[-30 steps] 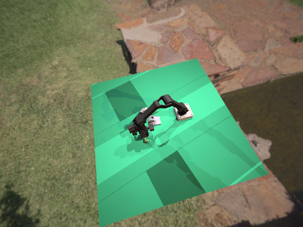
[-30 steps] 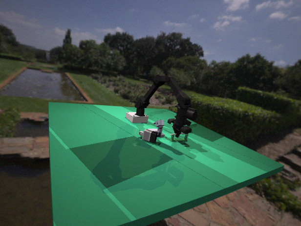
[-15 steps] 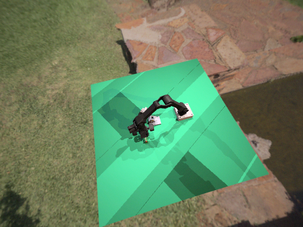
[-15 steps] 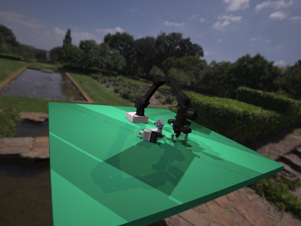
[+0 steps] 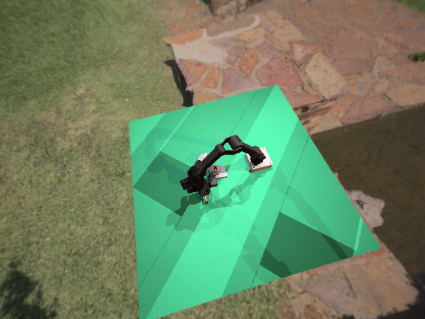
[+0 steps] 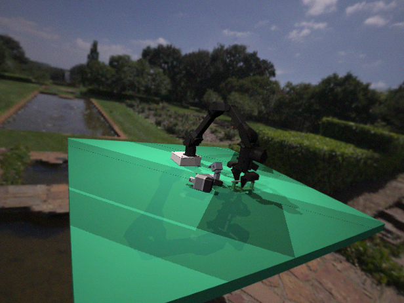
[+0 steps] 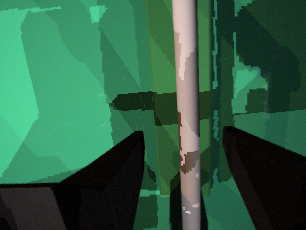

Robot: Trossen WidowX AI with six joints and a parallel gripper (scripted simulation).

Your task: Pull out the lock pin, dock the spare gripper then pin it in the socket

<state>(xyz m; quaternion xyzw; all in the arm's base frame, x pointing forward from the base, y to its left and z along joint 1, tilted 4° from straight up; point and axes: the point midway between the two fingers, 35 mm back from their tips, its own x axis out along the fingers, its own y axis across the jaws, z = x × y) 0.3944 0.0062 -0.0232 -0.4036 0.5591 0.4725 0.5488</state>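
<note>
My gripper tip is 10 mm short of the green cradle and 20 mm to the right of it. From my gripper tip the other things lie so: grey mount 120 mm behind, 70 mm to the right, 30 mm above; then spare gripper 80 mm behind, 200 mm to the right, 10 mm above.
</note>
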